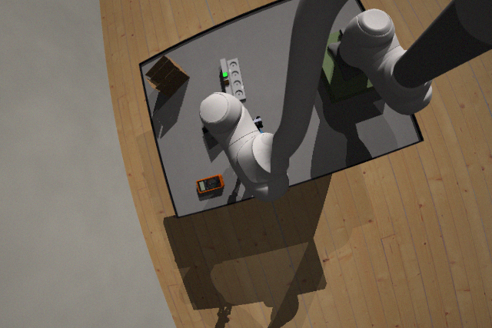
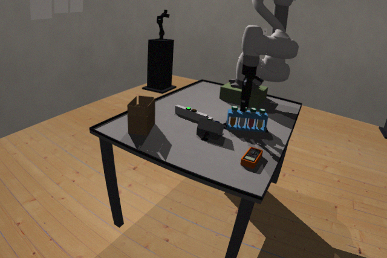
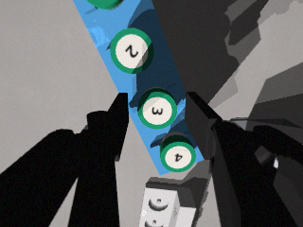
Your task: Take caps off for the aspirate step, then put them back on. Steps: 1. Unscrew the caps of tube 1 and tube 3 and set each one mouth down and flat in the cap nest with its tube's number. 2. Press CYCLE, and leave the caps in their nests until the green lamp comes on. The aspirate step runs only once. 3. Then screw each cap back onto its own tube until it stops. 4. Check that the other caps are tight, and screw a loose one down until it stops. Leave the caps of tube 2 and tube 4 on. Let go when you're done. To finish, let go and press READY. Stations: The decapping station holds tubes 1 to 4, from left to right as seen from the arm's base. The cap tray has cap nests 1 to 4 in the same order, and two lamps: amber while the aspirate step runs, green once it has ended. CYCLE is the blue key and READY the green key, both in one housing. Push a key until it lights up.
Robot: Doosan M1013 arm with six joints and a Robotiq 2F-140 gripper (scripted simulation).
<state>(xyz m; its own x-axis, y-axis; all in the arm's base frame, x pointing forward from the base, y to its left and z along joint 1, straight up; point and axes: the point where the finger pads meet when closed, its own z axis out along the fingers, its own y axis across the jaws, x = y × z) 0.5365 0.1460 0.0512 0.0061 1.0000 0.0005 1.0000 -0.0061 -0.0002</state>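
Right now my hand is 2 cm past the cap 2, 5 cm to the right of it and 3 cm above it. Also, from my hand: green key (14 cm ahead, 14 cm to the right, 8 cm below); cap 1 (4 cm behind, 10 cm to the left, 3 cm below); blue key (14 cm ahead, 10 cm to the right, 8 cm below).
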